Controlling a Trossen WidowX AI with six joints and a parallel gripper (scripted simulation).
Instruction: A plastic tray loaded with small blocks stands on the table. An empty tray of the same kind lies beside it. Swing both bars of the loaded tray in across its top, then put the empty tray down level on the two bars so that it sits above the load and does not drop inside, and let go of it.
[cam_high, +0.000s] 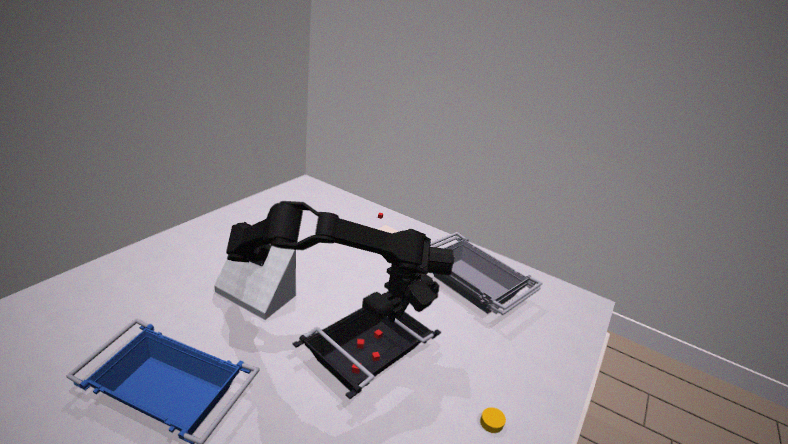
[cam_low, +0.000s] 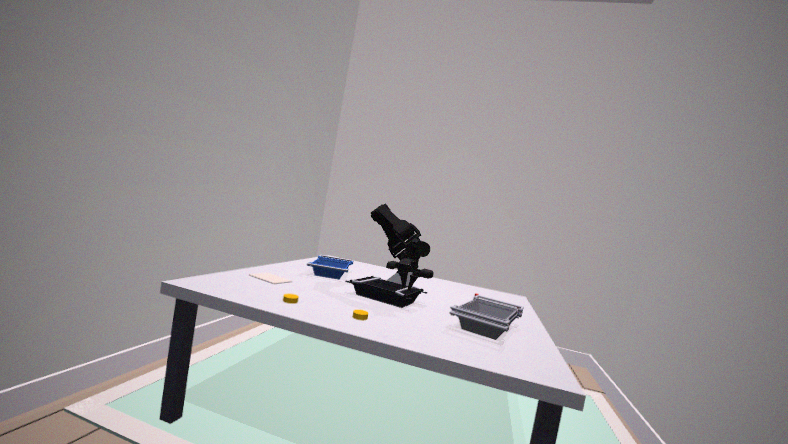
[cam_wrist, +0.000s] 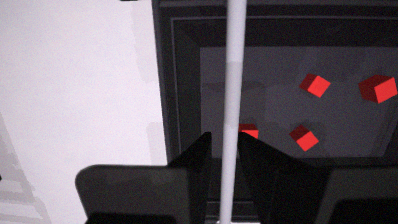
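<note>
Right now the blue tray is 41 cm to the right of my gripper tip, 32 cm behind it and 1 cm below it. Also, from my gripper tip: small red block (45 cm behind, 34 cm to the left, 5 cm below).
</note>
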